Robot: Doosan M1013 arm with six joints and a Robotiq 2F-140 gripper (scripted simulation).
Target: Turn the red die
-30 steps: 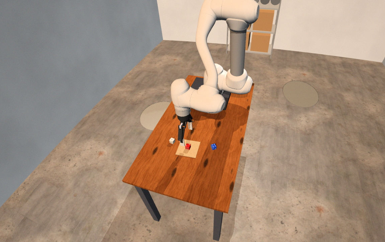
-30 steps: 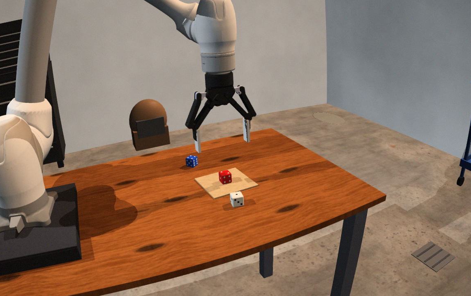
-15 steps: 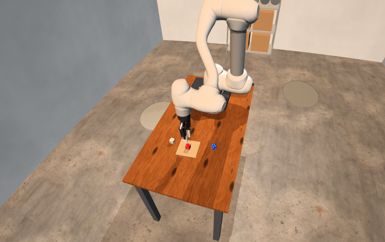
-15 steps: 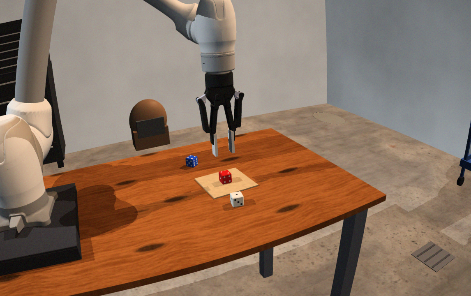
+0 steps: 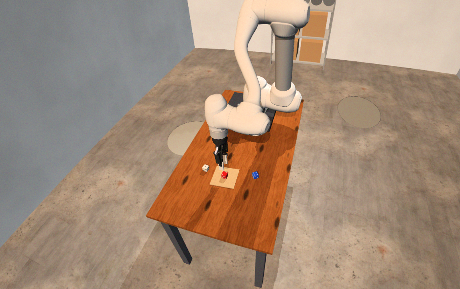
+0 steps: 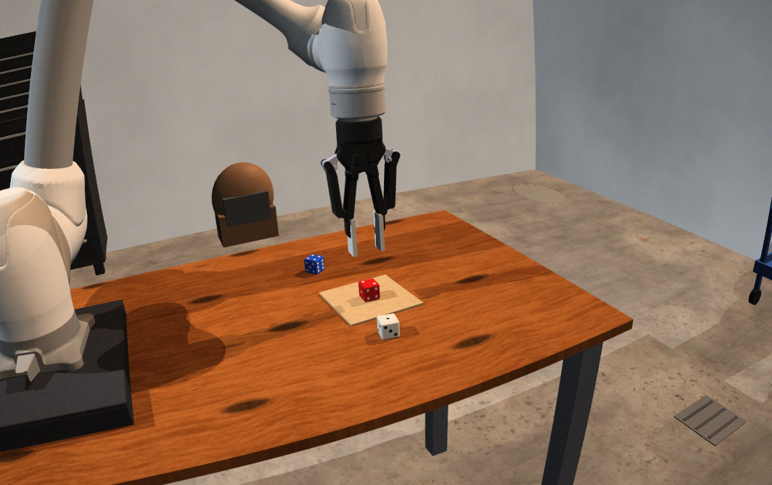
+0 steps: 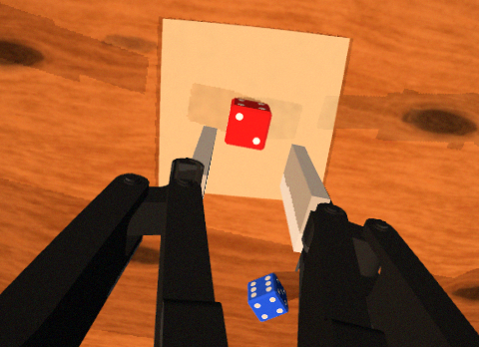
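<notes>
Right now the red die is 11 cm below my hand. Also, from my hand: tan mat: 12 cm below; white die: 13 cm to the right, 11 cm below, 1 cm behind; blue die: 16 cm to the left, 11 cm below, 7 cm behind.
</notes>
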